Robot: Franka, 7 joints.
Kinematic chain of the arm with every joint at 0, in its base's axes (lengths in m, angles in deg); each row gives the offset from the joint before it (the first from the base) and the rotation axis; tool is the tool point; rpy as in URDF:
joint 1: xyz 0 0 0.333 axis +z
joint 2: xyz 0 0 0 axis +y
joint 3: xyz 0 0 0.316 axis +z
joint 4: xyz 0.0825 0 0 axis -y
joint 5: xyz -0.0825 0 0.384 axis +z
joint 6: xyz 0 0 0 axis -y
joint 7: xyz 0.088 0 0 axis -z
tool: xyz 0 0 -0.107 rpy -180 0 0
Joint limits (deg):
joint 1: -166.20..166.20
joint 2: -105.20..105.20
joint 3: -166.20..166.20
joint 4: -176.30..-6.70
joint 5: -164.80..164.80
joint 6: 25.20..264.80
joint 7: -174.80..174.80
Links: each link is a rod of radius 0.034 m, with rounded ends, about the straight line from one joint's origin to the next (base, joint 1, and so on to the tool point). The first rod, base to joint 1, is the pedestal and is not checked.
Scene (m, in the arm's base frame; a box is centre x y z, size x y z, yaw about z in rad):
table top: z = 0
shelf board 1: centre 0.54 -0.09 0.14 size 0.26 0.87 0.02 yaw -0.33
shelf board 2: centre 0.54 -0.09 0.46 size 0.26 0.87 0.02 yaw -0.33
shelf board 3: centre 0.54 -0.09 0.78 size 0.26 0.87 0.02 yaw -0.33
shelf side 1: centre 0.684 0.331 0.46 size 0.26 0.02 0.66 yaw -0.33
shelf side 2: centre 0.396 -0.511 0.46 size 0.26 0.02 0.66 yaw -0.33
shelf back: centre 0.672 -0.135 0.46 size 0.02 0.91 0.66 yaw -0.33
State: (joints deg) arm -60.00 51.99 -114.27 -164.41 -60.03 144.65 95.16
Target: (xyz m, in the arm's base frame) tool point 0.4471 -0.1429 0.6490
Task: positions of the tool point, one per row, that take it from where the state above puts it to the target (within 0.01 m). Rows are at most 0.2 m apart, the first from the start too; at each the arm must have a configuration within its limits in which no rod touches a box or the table.
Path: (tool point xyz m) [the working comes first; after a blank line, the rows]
Joints at the target: 50.44 105.20 -130.13 -125.58 -59.56 146.67 95.16
Straight joint move there: clear.

1: -0.3642 -0.0758 0.3829
2: -0.3364 -0.1939 0.4414
3: -0.2593 -0.3021 0.4980
4: -0.1378 -0.3801 0.5496
5: 0.0153 -0.4105 0.5932
6: 0.1797 -0.3813 0.6260
7: 0.3318 -0.2897 0.6453
8: 0.4471 -0.1429 0.6490

